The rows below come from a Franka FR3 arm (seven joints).
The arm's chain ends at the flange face. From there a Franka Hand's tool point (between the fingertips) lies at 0.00 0.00 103.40 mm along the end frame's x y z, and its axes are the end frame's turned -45 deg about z.
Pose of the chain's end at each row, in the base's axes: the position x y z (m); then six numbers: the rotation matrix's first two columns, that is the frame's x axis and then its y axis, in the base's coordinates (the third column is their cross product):
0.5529, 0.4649, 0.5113, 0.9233, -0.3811, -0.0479, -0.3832, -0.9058, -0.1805
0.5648, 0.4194, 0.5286, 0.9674, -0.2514, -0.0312, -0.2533, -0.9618, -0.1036
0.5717, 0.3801, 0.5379, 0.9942, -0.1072, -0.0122, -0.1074, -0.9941, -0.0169
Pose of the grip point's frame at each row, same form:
0.5555, 0.4840, 0.4097, 0.9238, 0.3710, 0.0938, 0.3819, -0.9100, -0.1615
0.5644, 0.4306, 0.4258, 0.8632, 0.5023, 0.0512, 0.5049, -0.8579, -0.0953
0.5706, 0.3820, 0.4345, 0.7789, 0.6271, 0.0033, 0.6271, -0.7787, -0.0206

